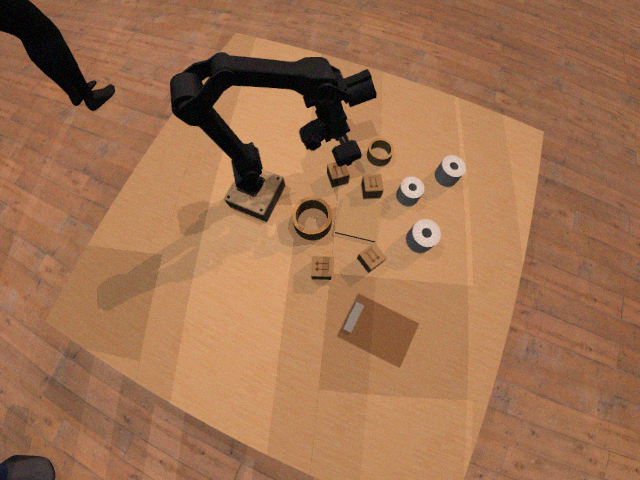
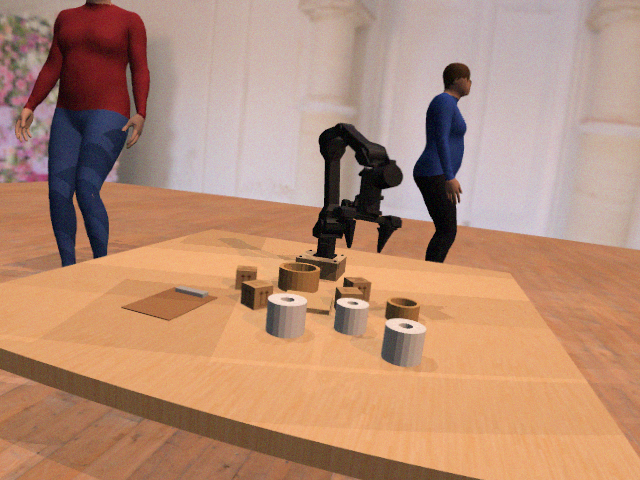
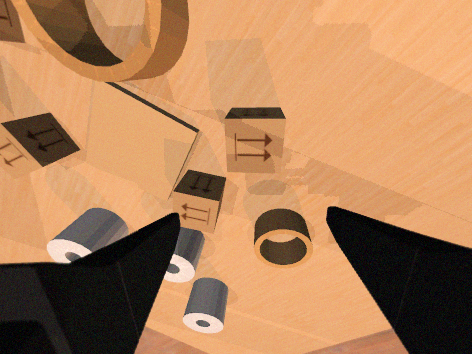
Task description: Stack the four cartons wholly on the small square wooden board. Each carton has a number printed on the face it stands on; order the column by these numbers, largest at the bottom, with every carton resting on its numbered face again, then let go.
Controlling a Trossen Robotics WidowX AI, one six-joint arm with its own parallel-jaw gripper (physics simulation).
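Places are measured from the arm's base along level axes (x ahead, y left, z up), in centimetres.
Pixels of known places: gripper, between the fingertips: (image 2: 364,250) (image 3: 253,216); arm's base, origin of its link: (image 1: 250,184) (image 2: 325,255).
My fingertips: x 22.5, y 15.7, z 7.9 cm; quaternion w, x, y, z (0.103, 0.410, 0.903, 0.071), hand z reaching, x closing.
For each thing: its middle in the pictures, then the offset to it from my fingertips.
- second carton, middle of its body: (image 3: 200,200) (image 2: 348,301) (image 1: 372,186) dy -0.8, dx +10.3, dz -10.9 cm
- third carton, middle of its body: (image 3: 32,145) (image 2: 256,294) (image 1: 371,258) dy -21.5, dx +17.9, dz -10.9 cm
- fourth carton, middle of its body: (image 2: 246,277) (image 1: 321,268) dy -29.6, dx +6.4, dz -10.9 cm
- square wooden board, middle of its body: (image 3: 139,147) (image 2: 307,301) (image 1: 359,218) dy -11.1, dx +10.4, dz -13.0 cm
- large ring, middle of its body: (image 3: 110,2) (image 2: 298,277) (image 1: 312,218) dy -17.5, dx -1.9, dz -10.6 cm
- small ring, middle of its body: (image 3: 281,238) (image 2: 402,310) (image 1: 380,152) dy +12.3, dx +8.4, dz -11.5 cm
- brown clipboard, middle of its body: (image 2: 172,300) (image 1: 379,330) dy -38.7, dx +27.3, dz -13.0 cm
My gripper (image 1: 329,144) (image 2: 366,249) (image 3: 253,216) is open and empty, raised above the table. One carton (image 1: 338,174) (image 2: 357,286) (image 3: 255,145) stands on the table below it, near the board's corner. A second carton (image 1: 372,186) (image 2: 348,296) (image 3: 200,202) stands beside the board. A third carton (image 1: 371,257) (image 2: 256,294) (image 3: 40,140) and a fourth carton (image 1: 321,267) (image 2: 246,277) (image 3: 10,20) stand beyond the board's opposite side. All four show arrows; their numbered faces are hidden. The square wooden board (image 1: 356,219) (image 2: 317,302) (image 3: 130,135) bears no carton.
A large ring (image 1: 312,236) (image 2: 298,281) (image 3: 172,40) stands beside the board, near the arm's base. A small ring (image 1: 379,161) (image 2: 402,311) (image 3: 282,217) lies past the nearer cartons. Three rolls (image 1: 421,240) (image 2: 285,320) (image 3: 207,295) stand upright. A brown clipboard (image 1: 382,330) (image 2: 165,307) lies flat.
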